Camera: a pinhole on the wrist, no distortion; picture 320 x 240 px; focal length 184.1 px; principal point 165.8 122.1 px. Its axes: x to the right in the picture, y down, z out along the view. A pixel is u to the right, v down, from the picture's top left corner.
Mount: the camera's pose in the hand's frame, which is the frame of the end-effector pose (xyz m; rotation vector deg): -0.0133 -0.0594 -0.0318 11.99 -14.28 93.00
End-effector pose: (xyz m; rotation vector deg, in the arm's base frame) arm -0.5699 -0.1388 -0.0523 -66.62 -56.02 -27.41
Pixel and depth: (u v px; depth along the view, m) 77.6 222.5 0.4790
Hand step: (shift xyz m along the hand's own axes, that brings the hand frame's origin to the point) -0.2659 -0.4316 0.3529
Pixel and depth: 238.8 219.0 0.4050
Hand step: -0.2431 -0.0345 0.3946
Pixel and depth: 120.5 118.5 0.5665
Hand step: -0.0017 -0.3541 0.4717
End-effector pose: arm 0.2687 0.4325 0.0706 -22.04 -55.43 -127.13
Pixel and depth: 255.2 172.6 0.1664
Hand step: -0.0669 -0.0325 0.1491
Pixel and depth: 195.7 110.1 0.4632
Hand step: 0.0045 -0.1181 0.4344
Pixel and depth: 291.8 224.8 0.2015
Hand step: -0.1379 0.0081 0.1966
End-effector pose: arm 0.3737 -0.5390 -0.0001 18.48 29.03 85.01
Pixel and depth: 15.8 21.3 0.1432
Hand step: 0.0705 -0.2072 0.0749
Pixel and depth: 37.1 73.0 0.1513
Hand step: 0.0317 -0.2014 0.0845
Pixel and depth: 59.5 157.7 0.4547
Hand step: -0.0905 -0.4458 0.3262
